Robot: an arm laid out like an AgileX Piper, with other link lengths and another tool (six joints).
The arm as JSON. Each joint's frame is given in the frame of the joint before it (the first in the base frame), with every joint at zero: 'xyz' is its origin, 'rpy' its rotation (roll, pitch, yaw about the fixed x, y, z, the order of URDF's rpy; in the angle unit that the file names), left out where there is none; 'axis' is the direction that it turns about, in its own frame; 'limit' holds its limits. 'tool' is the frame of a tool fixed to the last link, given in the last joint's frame.
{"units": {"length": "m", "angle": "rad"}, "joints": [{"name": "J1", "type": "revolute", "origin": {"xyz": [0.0, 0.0, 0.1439]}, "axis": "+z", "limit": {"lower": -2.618, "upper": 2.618}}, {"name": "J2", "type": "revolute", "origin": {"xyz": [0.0, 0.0, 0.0]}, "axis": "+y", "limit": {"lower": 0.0, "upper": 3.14}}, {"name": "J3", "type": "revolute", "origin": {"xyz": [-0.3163, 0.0, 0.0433]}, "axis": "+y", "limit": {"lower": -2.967, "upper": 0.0}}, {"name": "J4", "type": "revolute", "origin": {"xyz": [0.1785, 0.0, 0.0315]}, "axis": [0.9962, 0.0, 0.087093], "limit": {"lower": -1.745, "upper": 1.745}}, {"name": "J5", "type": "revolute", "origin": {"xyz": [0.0, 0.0, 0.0]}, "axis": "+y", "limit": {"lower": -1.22, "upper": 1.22}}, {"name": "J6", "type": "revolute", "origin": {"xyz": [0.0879, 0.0, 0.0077]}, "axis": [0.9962, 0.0, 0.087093], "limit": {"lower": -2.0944, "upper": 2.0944}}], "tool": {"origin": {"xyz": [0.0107, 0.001, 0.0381], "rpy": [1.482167, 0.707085, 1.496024]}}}
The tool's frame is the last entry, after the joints.
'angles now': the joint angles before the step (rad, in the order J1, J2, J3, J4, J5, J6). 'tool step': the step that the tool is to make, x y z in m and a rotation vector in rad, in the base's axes. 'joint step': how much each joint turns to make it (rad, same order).
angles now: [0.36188, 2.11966, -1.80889, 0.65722, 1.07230, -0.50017]
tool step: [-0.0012, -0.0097, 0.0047, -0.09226, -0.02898, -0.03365]
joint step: [-0.00010, -0.02681, -0.00177, -0.12181, -0.00147, 0.07163]
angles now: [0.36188, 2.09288, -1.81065, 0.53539, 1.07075, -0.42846]
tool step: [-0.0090, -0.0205, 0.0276, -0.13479, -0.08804, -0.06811]
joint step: [-0.00007, -0.08504, -0.00576, -0.20246, 0.01261, 0.12011]
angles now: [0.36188, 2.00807, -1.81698, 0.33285, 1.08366, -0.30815]
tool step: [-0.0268, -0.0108, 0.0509, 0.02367, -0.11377, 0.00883]
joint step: [-0.00004, -0.12745, 0.00007, -0.01655, 0.01453, -0.00416]
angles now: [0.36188, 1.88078, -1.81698, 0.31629, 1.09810, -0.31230]
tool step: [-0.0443, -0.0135, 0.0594, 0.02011, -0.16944, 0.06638]
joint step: [0.00000, -0.16143, -0.00031, -0.00003, 0.01813, -0.07599]
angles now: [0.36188, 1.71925, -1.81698, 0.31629, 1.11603, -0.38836]
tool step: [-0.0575, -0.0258, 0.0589, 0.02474, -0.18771, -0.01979]
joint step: [0.00015, -0.19070, 0.00019, -0.05129, 0.00385, 0.00960]
